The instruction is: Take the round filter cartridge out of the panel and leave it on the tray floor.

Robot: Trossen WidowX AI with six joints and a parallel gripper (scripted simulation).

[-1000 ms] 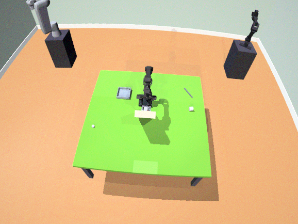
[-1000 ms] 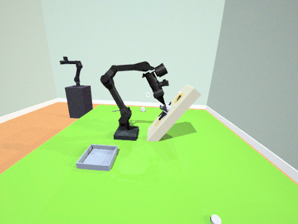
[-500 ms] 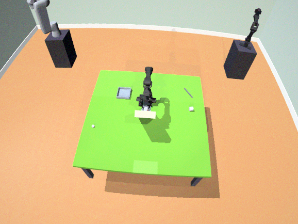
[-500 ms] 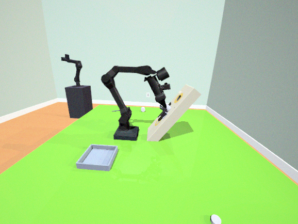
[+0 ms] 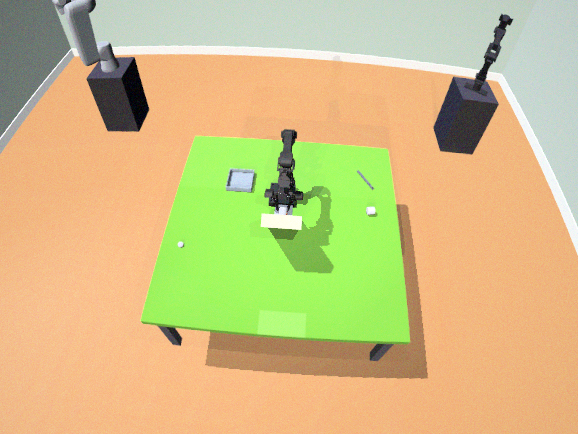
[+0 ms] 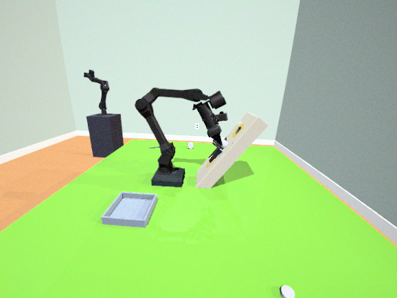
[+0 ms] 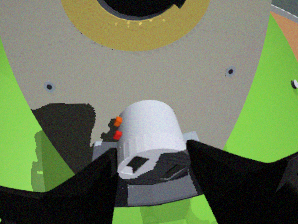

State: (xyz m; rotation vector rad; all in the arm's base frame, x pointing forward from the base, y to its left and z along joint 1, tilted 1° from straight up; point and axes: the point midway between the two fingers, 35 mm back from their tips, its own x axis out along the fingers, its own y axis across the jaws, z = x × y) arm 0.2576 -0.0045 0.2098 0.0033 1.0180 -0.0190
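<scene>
Right now the service panel is 4 cm ahead of my gripper tip and 2 cm below it. The rest, counted from my gripper tip: round filter cartridge right at my gripper tip; grey tray 35 cm behind, 27 cm to the right, 20 cm below; small white cube 17 cm behind, 49 cm to the left, 18 cm below.
</scene>
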